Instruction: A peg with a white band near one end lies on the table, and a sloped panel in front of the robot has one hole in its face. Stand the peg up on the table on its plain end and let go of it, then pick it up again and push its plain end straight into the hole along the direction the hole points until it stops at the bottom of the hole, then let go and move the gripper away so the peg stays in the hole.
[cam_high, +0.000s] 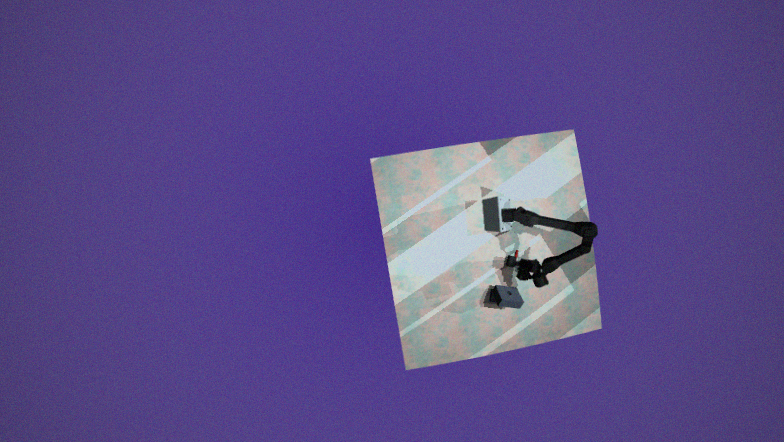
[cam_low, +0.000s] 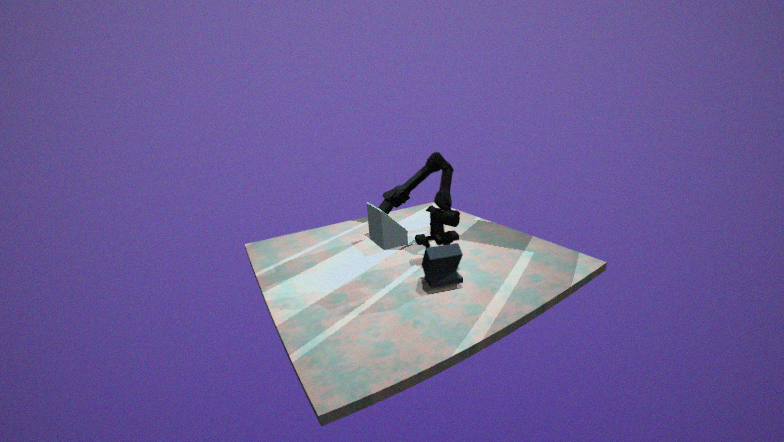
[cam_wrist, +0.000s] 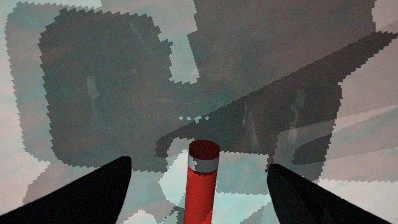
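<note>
Right now my gripper tip is 1 cm past the red peg. Round my gripper tip: sloped grey panel 18 cm ahead, 10 cm to the right, 7 cm above.
</note>
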